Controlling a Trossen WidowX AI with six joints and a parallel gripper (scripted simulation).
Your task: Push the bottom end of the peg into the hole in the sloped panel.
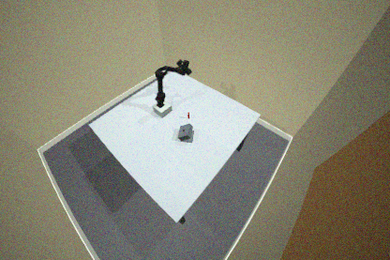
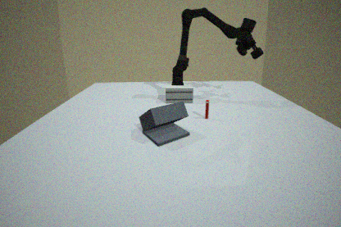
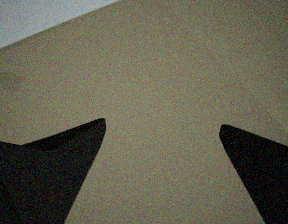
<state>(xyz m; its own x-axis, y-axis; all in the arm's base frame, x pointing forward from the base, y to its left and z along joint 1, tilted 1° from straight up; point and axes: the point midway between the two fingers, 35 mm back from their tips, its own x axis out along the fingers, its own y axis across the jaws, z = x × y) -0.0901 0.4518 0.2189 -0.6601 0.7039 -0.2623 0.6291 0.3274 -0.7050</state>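
The red square peg lies 40 cm ahead of my gripper tip, 36 cm to the right of it and 23 cm below it. From my gripper tip the other things lie so: grey sloped panel: 54 cm to the right, 52 cm ahead, 23 cm below.
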